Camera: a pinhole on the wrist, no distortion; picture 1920 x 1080 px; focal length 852.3 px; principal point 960.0 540.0 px. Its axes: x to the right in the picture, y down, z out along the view. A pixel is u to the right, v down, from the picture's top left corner.
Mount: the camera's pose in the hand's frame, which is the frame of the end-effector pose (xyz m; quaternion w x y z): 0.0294 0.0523 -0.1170 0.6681 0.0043 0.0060 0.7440
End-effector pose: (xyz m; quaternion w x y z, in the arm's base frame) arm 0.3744 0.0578 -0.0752 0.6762 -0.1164 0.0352 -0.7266
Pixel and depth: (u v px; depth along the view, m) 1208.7 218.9 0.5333
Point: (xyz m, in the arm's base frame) 0.6754 -0.1356 0.3044
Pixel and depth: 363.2 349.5 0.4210
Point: 0.2072 -0.0501 0.2863
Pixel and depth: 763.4 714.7 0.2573
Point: 0.3945 0.0866 0.0626
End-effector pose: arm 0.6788 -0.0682 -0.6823 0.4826 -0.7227 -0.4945 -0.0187
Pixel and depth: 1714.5 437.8 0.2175
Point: 0.8343 0.0184 -0.8843
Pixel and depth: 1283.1 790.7 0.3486
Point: 0.6596 0.0338 -0.9657
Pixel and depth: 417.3 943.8 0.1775
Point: 0.5806 -0.0483 -0.6887
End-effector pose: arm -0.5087 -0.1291 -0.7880 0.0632 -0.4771 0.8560 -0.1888
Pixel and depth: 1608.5 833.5 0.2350
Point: -0.6147 0.0010 -0.9875
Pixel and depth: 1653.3 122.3 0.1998
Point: -0.7240 -0.1382 -0.9409
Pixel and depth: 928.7 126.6 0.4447
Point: -0.5984 -0.3976 -1.0919
